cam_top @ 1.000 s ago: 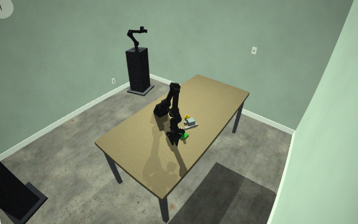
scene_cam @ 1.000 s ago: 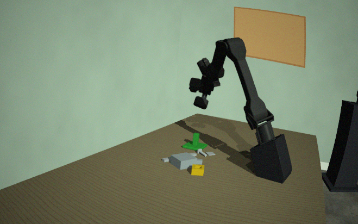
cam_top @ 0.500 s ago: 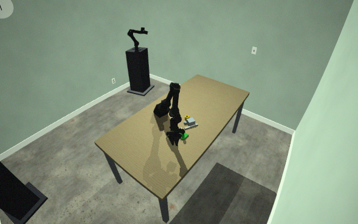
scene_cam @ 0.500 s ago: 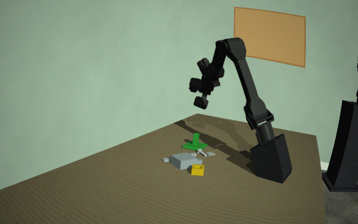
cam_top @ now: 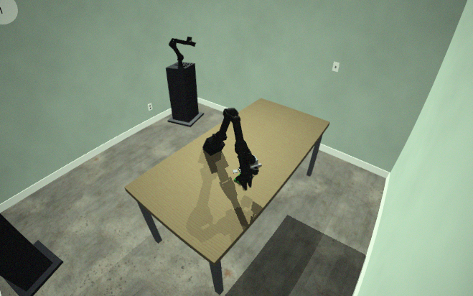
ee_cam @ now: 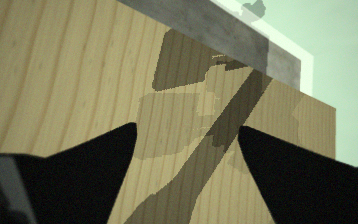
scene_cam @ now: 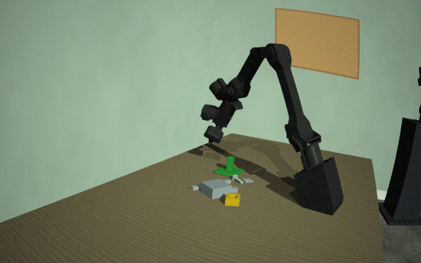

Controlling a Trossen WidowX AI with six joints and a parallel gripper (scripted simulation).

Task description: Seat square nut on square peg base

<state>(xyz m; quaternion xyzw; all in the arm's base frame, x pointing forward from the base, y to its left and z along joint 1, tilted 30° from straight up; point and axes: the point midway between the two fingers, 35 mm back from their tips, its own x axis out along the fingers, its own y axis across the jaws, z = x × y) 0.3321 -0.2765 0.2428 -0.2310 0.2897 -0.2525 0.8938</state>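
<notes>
My hand is 34 cm to the right of the grey block-shaped object, 10 cm above it and 8 cm past it.
</notes>
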